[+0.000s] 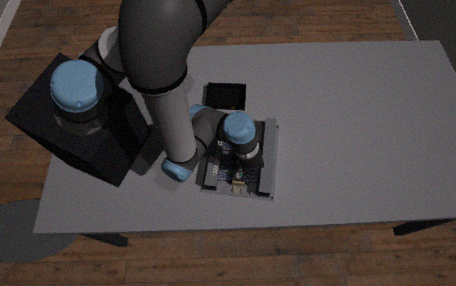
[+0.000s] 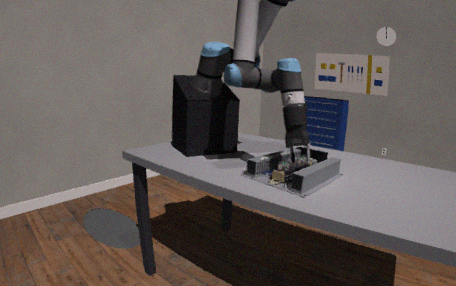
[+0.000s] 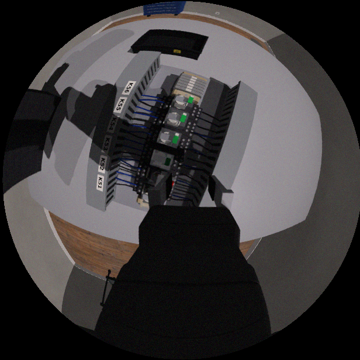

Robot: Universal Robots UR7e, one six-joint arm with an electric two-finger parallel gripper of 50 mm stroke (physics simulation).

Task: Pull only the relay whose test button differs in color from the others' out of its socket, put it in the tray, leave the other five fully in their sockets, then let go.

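Places are measured from the arm's base along level axes (x left, y back, z up), in centimetres.
Where they show: gripper, fingertip midpoint: [image 2: 300,162]; arm's base, origin of the base link: [image 1: 81,113] [image 2: 205,89].
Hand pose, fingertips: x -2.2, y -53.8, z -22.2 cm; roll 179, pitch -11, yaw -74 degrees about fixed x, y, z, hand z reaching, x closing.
Each offset is from my fingertips to the centre of the thing. "spot": to the spot under its first point.
The relay with the red test button [image 3: 173,184] is in its socket, second from the near end of the row; the left finger partly hides it. Green buttons show on relays [image 3: 181,101] [image 3: 175,118] [image 3: 169,137] farther up the row; another relay [image 3: 161,159] is in shadow with a dark green button. The nearest relay is mostly hidden. My gripper [image 3: 190,181] [image 2: 301,156] is open and empty, pointing down low over the row, its fingers either side of the line beside the red button. The black tray @[spot: dx +33.4, dy +13.7, dz -6.9 cm] [image 1: 225,95] [image 3: 167,40] lies beyond the panel and looks empty.
Grey wire ducts @[dx +5.1, dy -5.2, dz -3.9 cm] [image 1: 270,155] [image 3: 239,130] stand along both sides of the row, with thin wires between. A tan terminal block [image 3: 190,85] stands at the far end, another block @[spot: dx -7.2, dy +4.6, dz -6.6 cm] [image 1: 238,187] [image 2: 278,175] at the near end. The black robot pedestal [image 2: 195,125] stands left.
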